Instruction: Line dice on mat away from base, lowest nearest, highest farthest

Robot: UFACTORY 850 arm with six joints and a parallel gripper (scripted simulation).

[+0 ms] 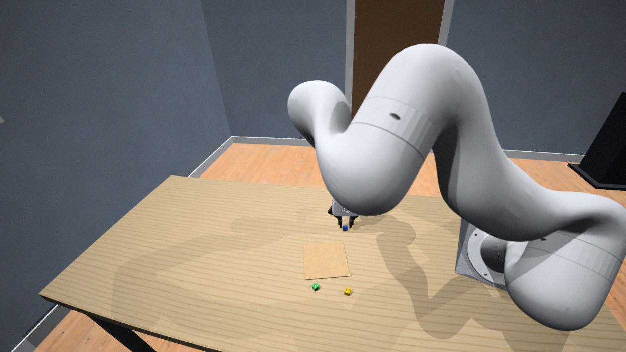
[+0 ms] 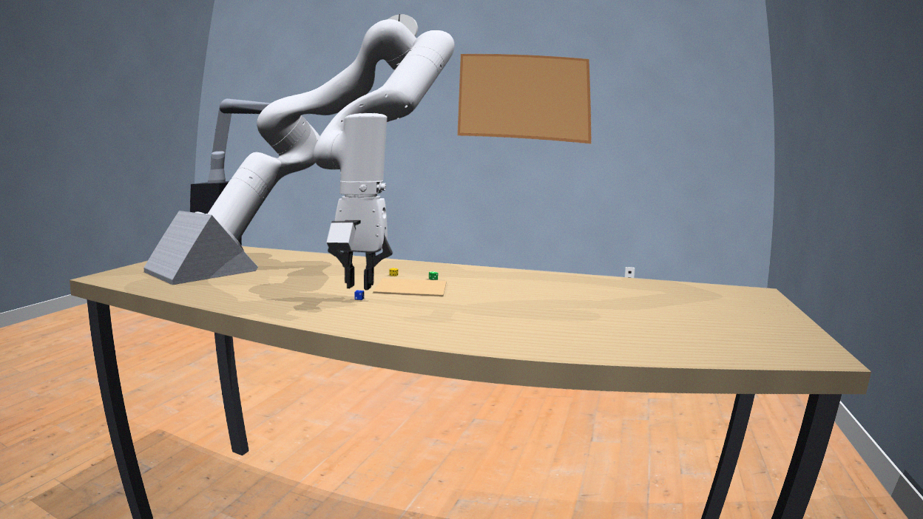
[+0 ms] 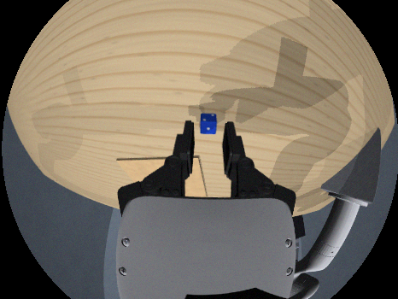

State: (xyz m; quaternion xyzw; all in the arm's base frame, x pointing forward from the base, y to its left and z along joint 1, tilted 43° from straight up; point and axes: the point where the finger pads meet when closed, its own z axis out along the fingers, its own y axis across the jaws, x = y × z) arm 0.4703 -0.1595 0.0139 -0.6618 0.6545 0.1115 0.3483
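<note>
Right now the blue die is 30 mm below my hand. Round my hand: yellow die (30 mm behind, 260 mm to the left, 30 mm below); then tan mat (60 mm ahead, 150 mm to the left, 40 mm below); then green die (70 mm ahead, 250 mm to the left, 30 mm below).
</note>
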